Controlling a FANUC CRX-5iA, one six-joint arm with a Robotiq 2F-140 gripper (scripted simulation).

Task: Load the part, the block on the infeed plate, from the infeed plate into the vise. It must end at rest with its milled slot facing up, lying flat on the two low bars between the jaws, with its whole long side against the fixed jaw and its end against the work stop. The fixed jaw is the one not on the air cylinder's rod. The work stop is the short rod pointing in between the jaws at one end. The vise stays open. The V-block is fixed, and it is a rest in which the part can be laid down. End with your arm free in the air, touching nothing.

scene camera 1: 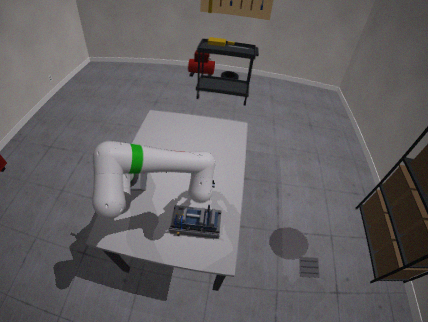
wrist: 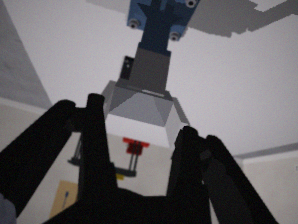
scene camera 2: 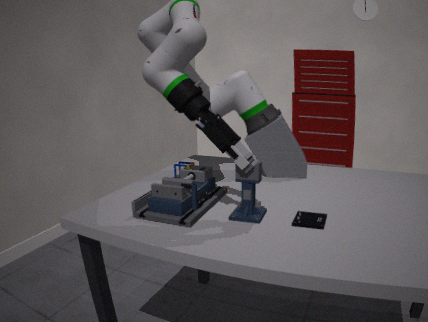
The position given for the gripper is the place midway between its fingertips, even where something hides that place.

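Observation:
Gripper (scene camera 2: 249, 163), (wrist: 140, 100). Part (wrist: 126, 102).

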